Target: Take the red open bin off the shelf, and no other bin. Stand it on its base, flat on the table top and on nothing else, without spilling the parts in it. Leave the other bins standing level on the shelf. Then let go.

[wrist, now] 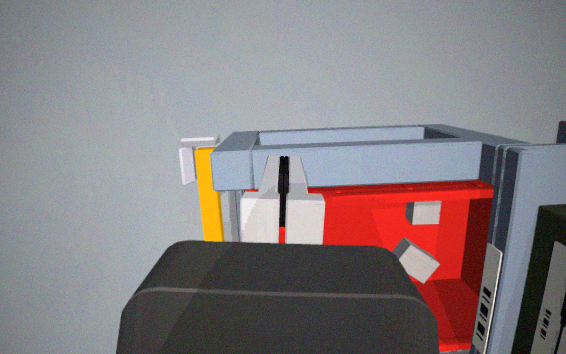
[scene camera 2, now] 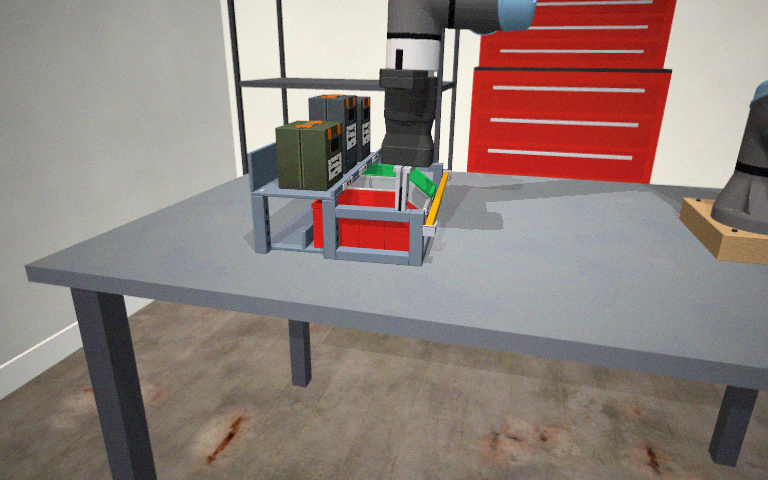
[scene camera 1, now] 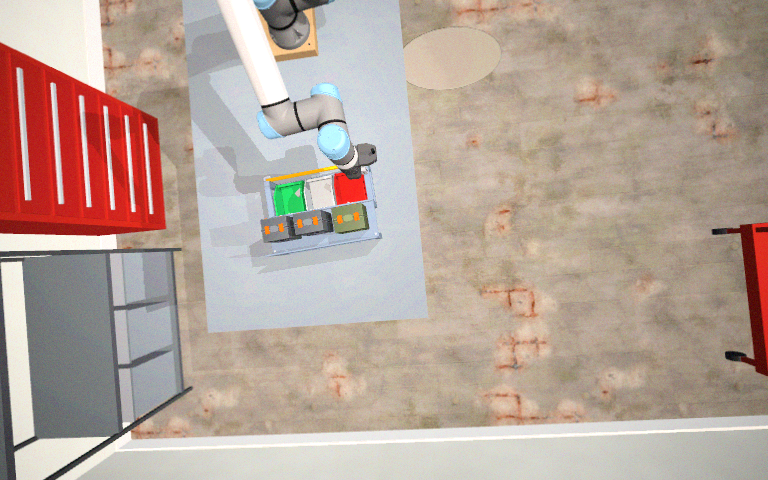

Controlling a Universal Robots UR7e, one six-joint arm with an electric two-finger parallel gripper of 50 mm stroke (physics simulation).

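Frame: origin at the arm's base, x right, y ahead, z up, level; metres.
Seen in the pictures: gripper, fingertip midpoint: (wrist: 283, 177) (scene camera 2: 401, 209) (scene camera 1: 364, 172); arm's base, link origin: (scene camera 2: 764, 222) (scene camera 1: 290, 30).
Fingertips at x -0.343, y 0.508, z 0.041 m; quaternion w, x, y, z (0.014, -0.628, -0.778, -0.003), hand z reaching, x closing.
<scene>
Offsets run from my fingertips to a thing's middle. "*": to the spot under its first point.
The red open bin @(dx +0.045, dy +0.075, dz -0.042 m) (scene camera 1: 351, 194) (scene camera 2: 373, 233) (wrist: 357, 222) stands in the lower front bay of the blue-grey shelf @(* dx -0.026, dy +0.039, dz -0.005 m) (scene camera 2: 370, 213) (wrist: 390, 164), at the end nearest scene camera 2. Light grey parts, a block @(dx +0.011, dy +0.109, dz -0.069 m) (wrist: 426, 213) and a tilted block @(dx +0.057, dy +0.118, dz -0.069 m) (wrist: 419, 261), lie inside it. A white bin @(dx +0.152, dy +0.107, dz -0.042 m) (scene camera 1: 321, 192) and a green bin @(dx +0.260, dy +0.138, dz -0.042 m) (scene camera 1: 288, 199) stand beside it in the same row. My gripper (scene camera 2: 402, 207) (wrist: 283, 177) is shut and empty, pointing down over the front part of the red bin, its fingertips close to the shelf's side rail. The exact fingertip height is hard to tell.
A yellow strip @(dx +0.181, dy +0.008, dz -0.025 m) (scene camera 1: 300, 173) (scene camera 2: 439, 198) (wrist: 209, 200) runs along the shelf's front edge. Behind the bins, the raised deck carries an olive case @(dx +0.016, dy +0.171, dz +0.065 m) (scene camera 1: 350, 218) (scene camera 2: 305, 158) and two dark grey cases @(dx +0.239, dy +0.231, dz +0.078 m) (scene camera 1: 277, 229) @(dx +0.132, dy +0.199, dz +0.083 m) (scene camera 1: 311, 222). The shelf's side rails and posts stand close around the red bin.
</scene>
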